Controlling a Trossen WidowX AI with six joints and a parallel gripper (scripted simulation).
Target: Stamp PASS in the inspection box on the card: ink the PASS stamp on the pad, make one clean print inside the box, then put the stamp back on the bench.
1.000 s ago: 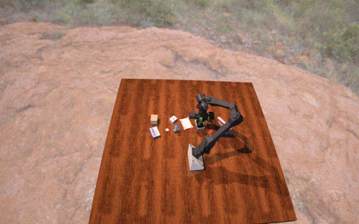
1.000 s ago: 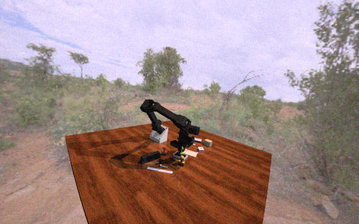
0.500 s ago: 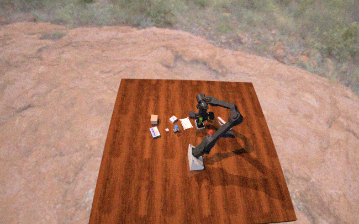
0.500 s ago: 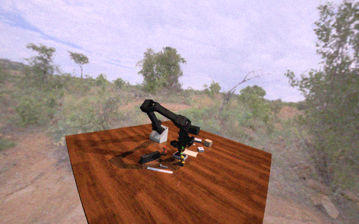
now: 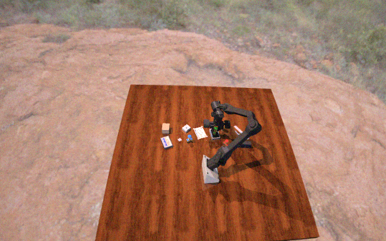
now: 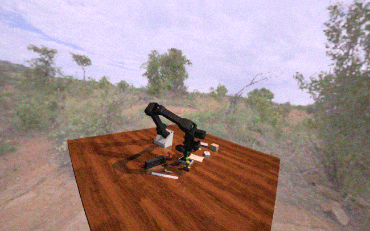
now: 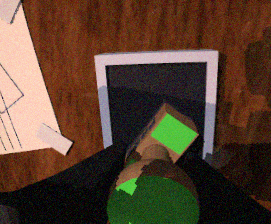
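My gripper tip is 30 mm above the ink pad. From my gripper tip the other things lie so: yellow-knobbed stamp 70 mm ahead, 60 mm to the right, 20 mm below; red-knobbed stamp 90 mm behind, 80 mm to the right, 20 mm below; card 110 mm to the left, 40 mm below, 10 mm ahead.
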